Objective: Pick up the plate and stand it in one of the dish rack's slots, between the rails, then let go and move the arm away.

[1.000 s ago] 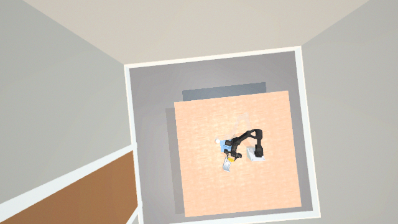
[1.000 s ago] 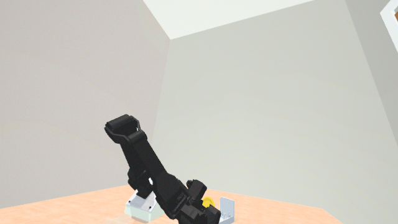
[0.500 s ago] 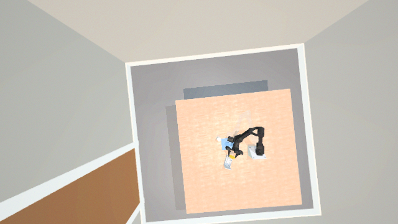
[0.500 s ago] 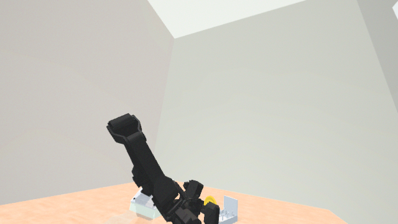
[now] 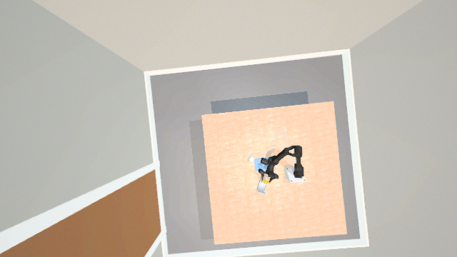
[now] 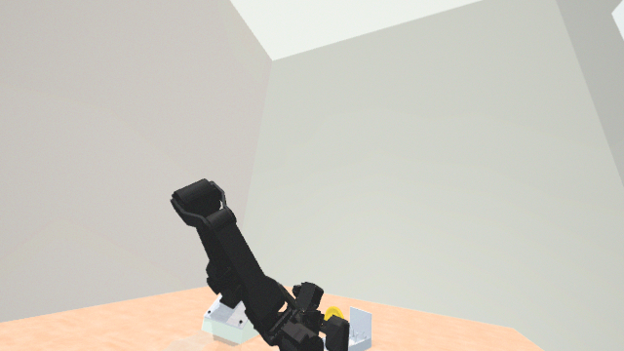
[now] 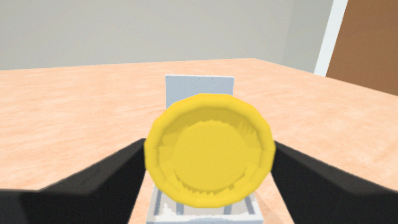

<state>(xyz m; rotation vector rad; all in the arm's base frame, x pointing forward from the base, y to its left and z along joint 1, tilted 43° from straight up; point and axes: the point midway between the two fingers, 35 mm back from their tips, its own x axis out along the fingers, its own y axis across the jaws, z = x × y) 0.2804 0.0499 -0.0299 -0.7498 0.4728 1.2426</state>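
Right now my gripper tip is 50 mm to the right of the dish rack, 40 mm above it and 10 mm short of it. The rest, counted from my gripper tip: plate: 10 mm to the right.
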